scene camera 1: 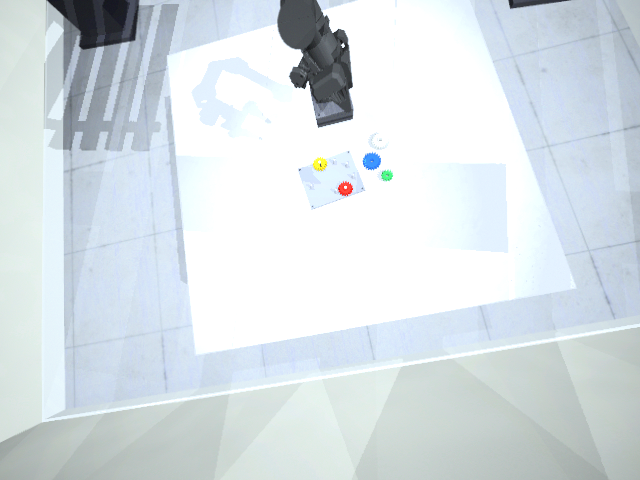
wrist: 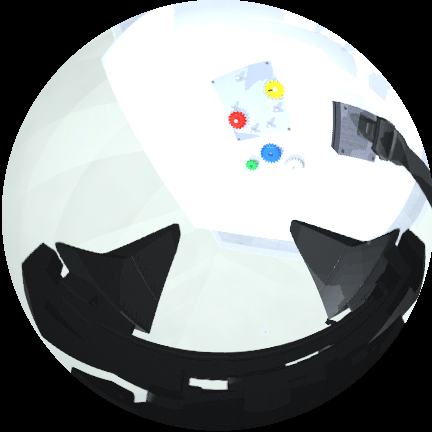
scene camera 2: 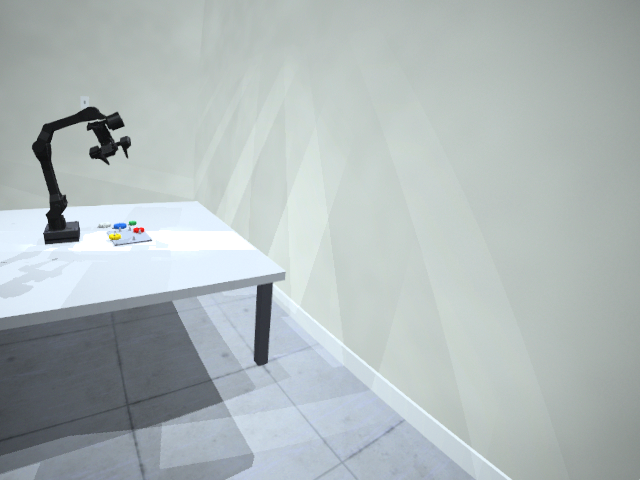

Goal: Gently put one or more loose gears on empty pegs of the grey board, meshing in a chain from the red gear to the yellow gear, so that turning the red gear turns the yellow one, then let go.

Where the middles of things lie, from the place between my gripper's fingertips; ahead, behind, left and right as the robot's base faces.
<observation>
Right now the grey board (scene camera 1: 325, 182) is 4 cm ahead of my hand, 7 cm to the right of it and 35 cm below it.
</observation>
